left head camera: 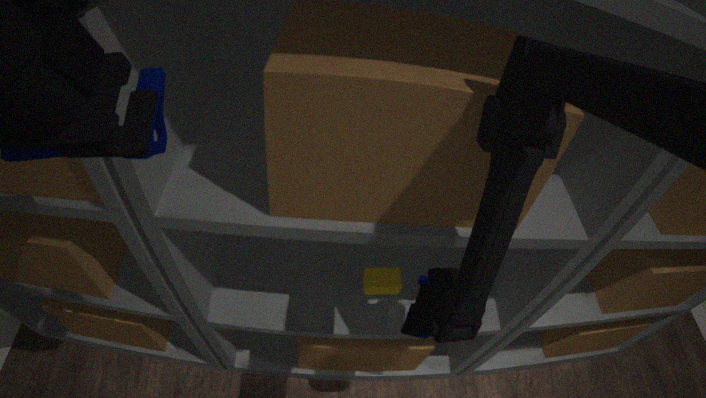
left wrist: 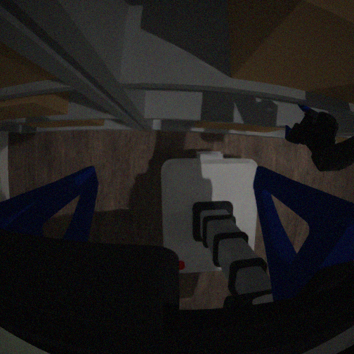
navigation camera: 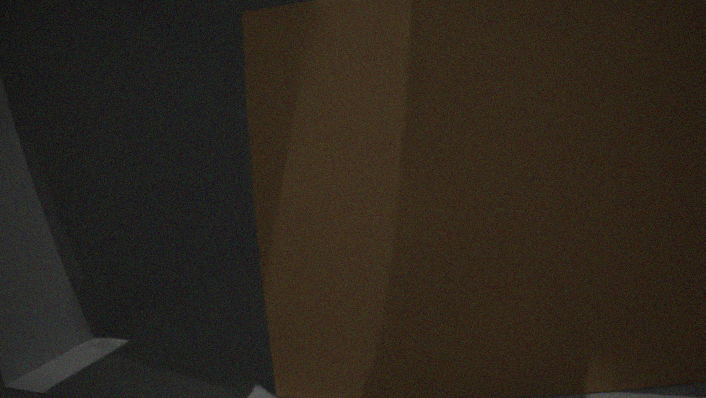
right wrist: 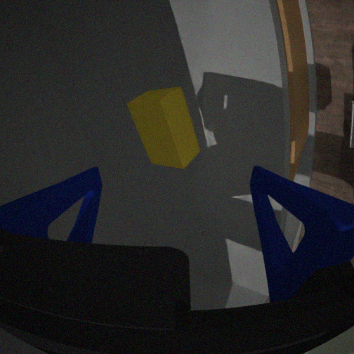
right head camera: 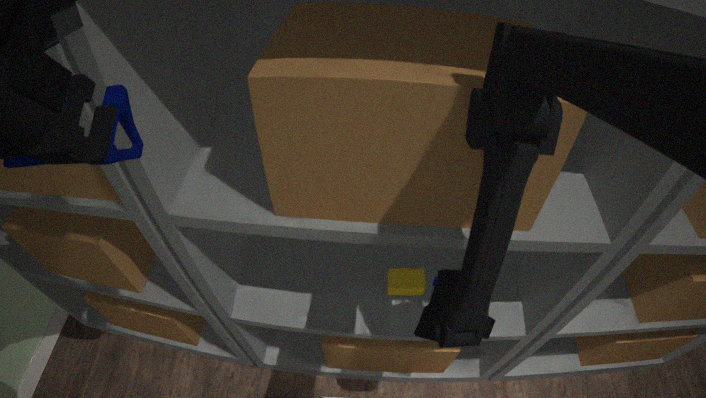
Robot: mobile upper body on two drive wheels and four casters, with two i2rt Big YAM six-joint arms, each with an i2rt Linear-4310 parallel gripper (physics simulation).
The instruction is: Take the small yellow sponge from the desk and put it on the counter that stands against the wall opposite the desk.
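Frame: origin at the left arm's base, x left, y up, z ahead, level; metres.
Seen in the pictures: left gripper, fingertip midpoint: [left head camera: 119,146] [right head camera: 106,152]; right gripper, fingertip midpoint: [left head camera: 415,302] [right head camera: 433,304].
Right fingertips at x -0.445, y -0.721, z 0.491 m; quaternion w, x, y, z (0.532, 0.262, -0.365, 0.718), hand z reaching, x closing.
Observation:
A point is followed by its place in that frame.
The yellow sponge [left head camera: 382,281] @[x -0.396, y -0.831, z 0.613 m] [right head camera: 406,282] @[x -0.398, y -0.832, z 0.613 m] [right wrist: 165,127] is in the middle bay of a grey shelf unit [left head camera: 270,229] @[x -0.126, y -0.428, z 0.483 m] [right head camera: 300,230] @[x -0.171, y -0.427, z 0.480 m], below the large orange-brown box. How it rests is hard to tell in the dim light. My right gripper [left head camera: 419,307] @[x -0.445, y -0.721, z 0.491 m] [right head camera: 429,306] @[x -0.445, y -0.721, z 0.491 m] [right wrist: 175,175] is open and empty, close beside the sponge on its right in the head views. In the right wrist view the sponge shows ahead of and between the spread blue fingers. My left gripper [left head camera: 84,154] [right head camera: 74,156] [left wrist: 175,174] is open and empty, at the upper left of the head views. The desk cannot be made out.
A large orange-brown box [left head camera: 350,145] @[x -0.240, y -0.258, z 0.497 m] [right head camera: 345,145] @[x -0.246, y -0.257, z 0.496 m] [navigation camera: 340,200] fills much of the upper bay. Smaller orange-brown boxes [left head camera: 365,354] @[x -0.379, y -1.115, z 0.489 m] [right head camera: 390,355] @[x -0.379, y -1.117, z 0.489 m] stand in other bays. Upright dividers [left head camera: 150,250] @[x 0.149, y -0.563, z 0.515 m] [right head camera: 172,250] @[x 0.149, y -0.575, z 0.516 m] flank the middle bay. The robot's pale base [left wrist: 182,200] stands on wooden floor [left wrist: 45,160].

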